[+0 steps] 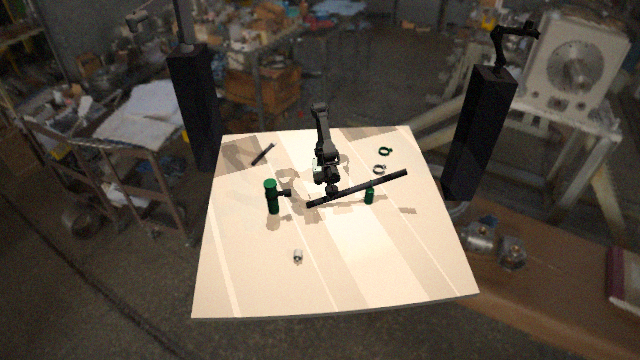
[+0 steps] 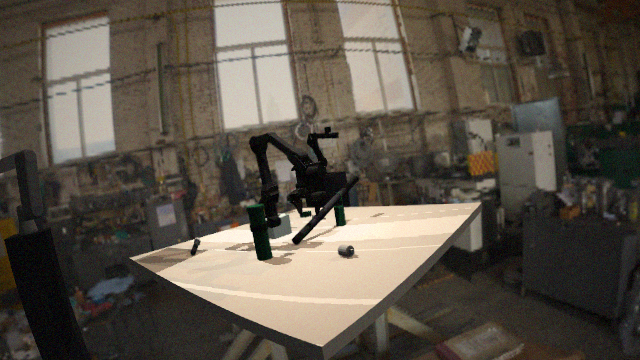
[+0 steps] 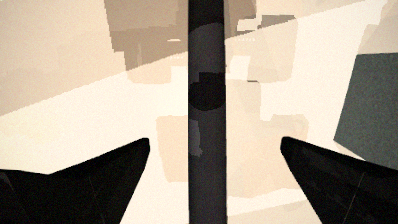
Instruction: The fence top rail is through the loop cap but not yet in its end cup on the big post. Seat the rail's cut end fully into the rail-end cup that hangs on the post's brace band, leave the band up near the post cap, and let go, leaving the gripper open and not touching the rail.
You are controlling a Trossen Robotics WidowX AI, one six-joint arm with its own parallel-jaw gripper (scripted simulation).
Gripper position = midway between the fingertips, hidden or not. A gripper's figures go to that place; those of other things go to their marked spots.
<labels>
The gripper point(image 2: 309, 215): 1.46 m from the lens. A big green post point(image 2: 261, 239): 1.23 m from the lens.
</labels>
